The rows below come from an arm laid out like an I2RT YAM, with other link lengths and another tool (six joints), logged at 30 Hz.
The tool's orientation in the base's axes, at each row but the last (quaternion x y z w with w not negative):
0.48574, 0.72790, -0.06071, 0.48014
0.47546, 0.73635, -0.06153, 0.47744
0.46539, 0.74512, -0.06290, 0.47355
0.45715, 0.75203, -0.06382, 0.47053
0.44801, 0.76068, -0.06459, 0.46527
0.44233, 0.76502, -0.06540, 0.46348
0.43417, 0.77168, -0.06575, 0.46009
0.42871, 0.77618, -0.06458, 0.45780
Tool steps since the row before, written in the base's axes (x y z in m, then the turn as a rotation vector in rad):
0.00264, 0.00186, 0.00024, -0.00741, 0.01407, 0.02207
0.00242, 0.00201, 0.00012, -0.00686, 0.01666, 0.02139
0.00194, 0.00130, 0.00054, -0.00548, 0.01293, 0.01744
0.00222, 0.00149, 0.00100, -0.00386, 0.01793, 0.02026
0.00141, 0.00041, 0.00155, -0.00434, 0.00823, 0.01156
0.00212, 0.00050, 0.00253, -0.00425, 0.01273, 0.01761
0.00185, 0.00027, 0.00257, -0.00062, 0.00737, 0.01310
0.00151, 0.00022, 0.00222, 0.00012, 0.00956, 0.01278
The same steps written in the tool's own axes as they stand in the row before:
0.00085, 0.00308, 0.00053, -0.00710, 0.01000, -0.02428
0.00098, 0.00297, 0.00040, -0.00497, 0.01157, -0.02497
0.00018, 0.00238, 0.00027, -0.00448, 0.00915, -0.01994
-0.00014, 0.00285, 0.00011, -0.00373, 0.01418, -0.02307
-0.00117, 0.00178, -0.00016, -0.00302, 0.00532, -0.01352
-0.00201, 0.00265, -0.00030, -0.00490, 0.00996, -0.01915
-0.00218, 0.00228, -0.00039, -0.00543, 0.00798, -0.01154
-0.00189, 0.00188, -0.00039, -0.00402, 0.00979, -0.01195

